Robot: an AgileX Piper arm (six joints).
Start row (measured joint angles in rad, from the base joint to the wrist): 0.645 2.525 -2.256 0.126 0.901 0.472
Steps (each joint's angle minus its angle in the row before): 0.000 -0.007 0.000 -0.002 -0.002 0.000; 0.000 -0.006 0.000 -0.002 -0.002 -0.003; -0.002 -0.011 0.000 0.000 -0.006 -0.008; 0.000 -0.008 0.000 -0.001 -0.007 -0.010; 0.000 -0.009 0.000 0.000 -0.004 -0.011; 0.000 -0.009 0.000 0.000 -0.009 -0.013; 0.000 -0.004 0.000 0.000 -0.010 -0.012; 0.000 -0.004 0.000 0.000 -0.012 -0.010; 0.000 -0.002 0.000 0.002 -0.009 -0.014; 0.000 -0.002 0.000 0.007 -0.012 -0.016; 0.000 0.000 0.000 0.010 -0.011 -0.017; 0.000 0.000 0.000 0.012 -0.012 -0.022; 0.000 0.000 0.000 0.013 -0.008 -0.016; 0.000 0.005 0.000 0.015 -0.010 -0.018; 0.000 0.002 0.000 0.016 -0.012 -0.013; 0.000 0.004 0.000 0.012 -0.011 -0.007; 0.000 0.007 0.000 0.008 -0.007 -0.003; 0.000 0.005 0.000 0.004 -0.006 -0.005; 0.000 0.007 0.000 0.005 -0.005 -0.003; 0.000 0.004 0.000 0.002 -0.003 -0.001; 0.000 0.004 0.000 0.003 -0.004 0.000; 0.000 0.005 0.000 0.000 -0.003 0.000; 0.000 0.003 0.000 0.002 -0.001 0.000
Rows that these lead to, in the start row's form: 0.645 2.518 -2.256 0.124 0.899 0.472; 0.645 2.512 -2.256 0.122 0.897 0.469; 0.643 2.501 -2.256 0.122 0.891 0.461; 0.643 2.493 -2.256 0.121 0.884 0.451; 0.643 2.484 -2.256 0.121 0.880 0.440; 0.643 2.475 -2.256 0.121 0.871 0.427; 0.643 2.471 -2.256 0.121 0.861 0.415; 0.643 2.467 -2.256 0.121 0.849 0.405; 0.643 2.465 -2.256 0.123 0.840 0.391; 0.643 2.463 -2.256 0.130 0.828 0.375; 0.643 2.463 -2.256 0.140 0.817 0.358; 0.643 2.463 -2.256 0.152 0.805 0.336; 0.643 2.463 -2.256 0.165 0.797 0.320; 0.643 2.468 -2.256 0.180 0.787 0.302; 0.643 2.470 -2.256 0.196 0.775 0.289; 0.643 2.474 -2.256 0.208 0.764 0.282; 0.643 2.481 -2.256 0.216 0.757 0.279; 0.643 2.486 -2.256 0.220 0.751 0.274; 0.643 2.493 -2.256 0.225 0.746 0.271; 0.643 2.497 -2.256 0.227 0.743 0.270; 0.643 2.501 -2.256 0.230 0.739 0.270; 0.643 2.506 -2.256 0.230 0.736 0.270; 0.643 2.509 -2.256 0.232 0.735 0.270
